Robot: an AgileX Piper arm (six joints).
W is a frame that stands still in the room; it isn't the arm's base.
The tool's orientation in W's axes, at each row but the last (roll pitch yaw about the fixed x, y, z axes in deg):
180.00 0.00 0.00
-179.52 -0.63 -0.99
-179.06 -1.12 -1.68
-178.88 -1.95 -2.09
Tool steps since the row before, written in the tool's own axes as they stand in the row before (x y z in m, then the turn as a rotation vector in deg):
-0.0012 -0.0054 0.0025 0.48 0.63 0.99
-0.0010 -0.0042 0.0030 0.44 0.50 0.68
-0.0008 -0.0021 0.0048 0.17 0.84 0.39
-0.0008 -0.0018 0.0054 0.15 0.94 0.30
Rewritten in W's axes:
-0.0012 0.0054 -0.0025 0.48 -0.63 -0.99
-0.0009 0.0042 -0.0030 0.44 -0.50 -0.68
-0.0006 0.0022 -0.0048 0.15 -0.84 -0.40
-0.0005 0.0019 -0.0054 0.13 -0.94 -0.31

